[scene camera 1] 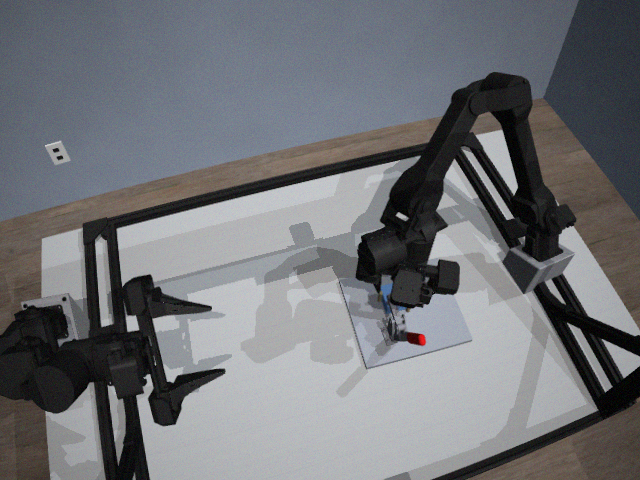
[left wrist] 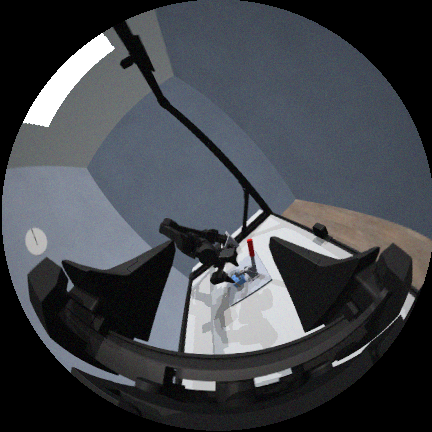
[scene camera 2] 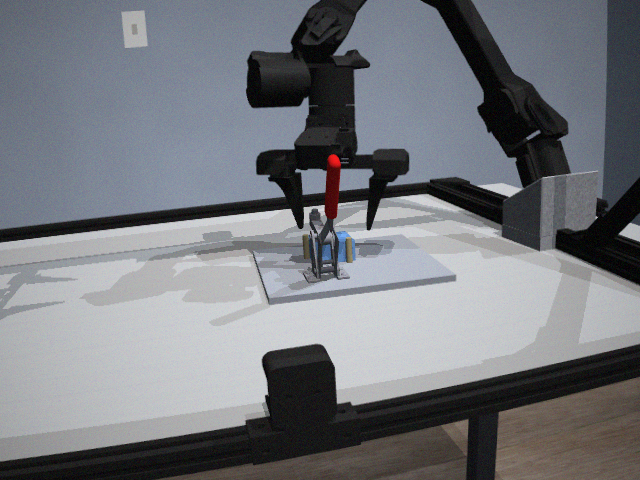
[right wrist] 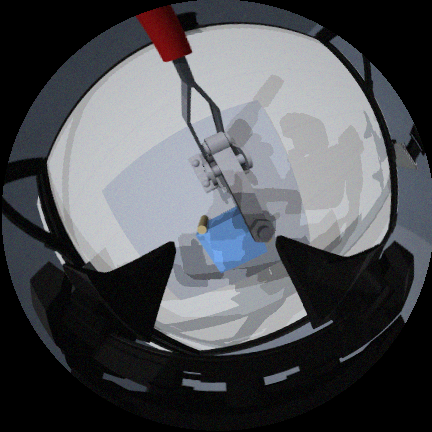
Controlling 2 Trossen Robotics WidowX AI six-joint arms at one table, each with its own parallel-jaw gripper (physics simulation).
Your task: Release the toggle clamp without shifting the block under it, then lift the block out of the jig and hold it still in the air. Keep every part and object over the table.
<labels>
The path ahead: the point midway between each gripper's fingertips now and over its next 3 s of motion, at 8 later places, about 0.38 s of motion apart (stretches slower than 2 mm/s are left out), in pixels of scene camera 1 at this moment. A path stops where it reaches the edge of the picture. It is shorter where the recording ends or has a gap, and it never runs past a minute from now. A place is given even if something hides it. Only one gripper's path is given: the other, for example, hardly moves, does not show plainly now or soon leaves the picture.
My right gripper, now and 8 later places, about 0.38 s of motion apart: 401,294; 402,295; 397,299; 396,301; 393,300; 392,298; 393,298; 393,294; 393,286
</labels>
